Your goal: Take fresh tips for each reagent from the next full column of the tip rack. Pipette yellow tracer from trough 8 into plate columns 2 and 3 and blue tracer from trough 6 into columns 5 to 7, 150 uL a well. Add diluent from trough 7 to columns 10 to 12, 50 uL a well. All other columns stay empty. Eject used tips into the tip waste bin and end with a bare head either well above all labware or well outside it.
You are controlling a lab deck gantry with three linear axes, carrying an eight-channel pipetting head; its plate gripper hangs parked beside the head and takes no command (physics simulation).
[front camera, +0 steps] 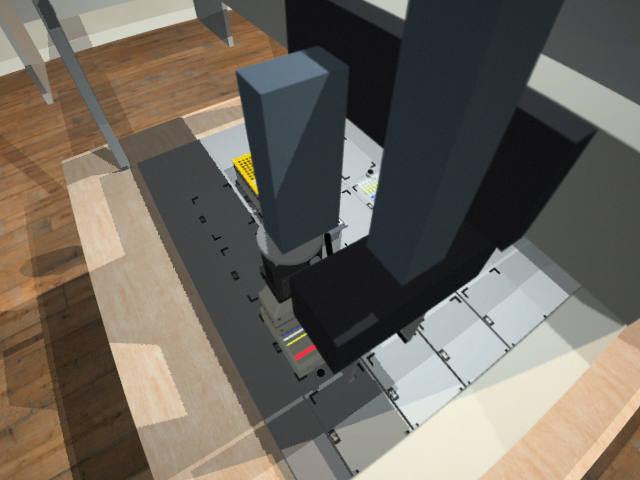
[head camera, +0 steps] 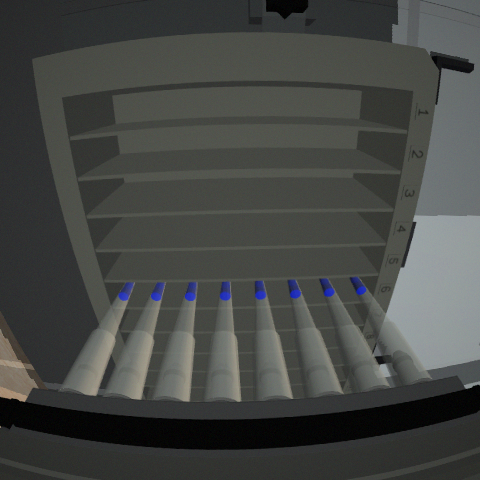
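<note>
The pipetting head point(front camera: 281, 276) is low over the trough rack point(front camera: 309, 365) point(head camera: 235, 57). Eight tips point(head camera: 223, 345) are on the head, with short blue columns in their lower ends, which are at compartment 6. How deep they reach is unclear. Blue point(front camera: 290, 331), white and yellow point(front camera: 296, 338) strips show in the rack. The parked plate gripper point(front camera: 379, 357) hangs beside the head, paddles apart, with nothing visible between them. The yellow tip rack point(front camera: 246, 167) is partly hidden. The plate point(front camera: 368, 189) shows yellow and some blue wells; the rest is hidden. The waste bin is mostly hidden behind the column.
A red strip point(front camera: 305, 352) lies in the trough rack near its front end. The black gripper carriage point(front camera: 330, 294) and its tall column point(front camera: 439, 129) block much of the front view. Black corner brackets and clips mark the deck positions. A dark wall stands behind the deck.
</note>
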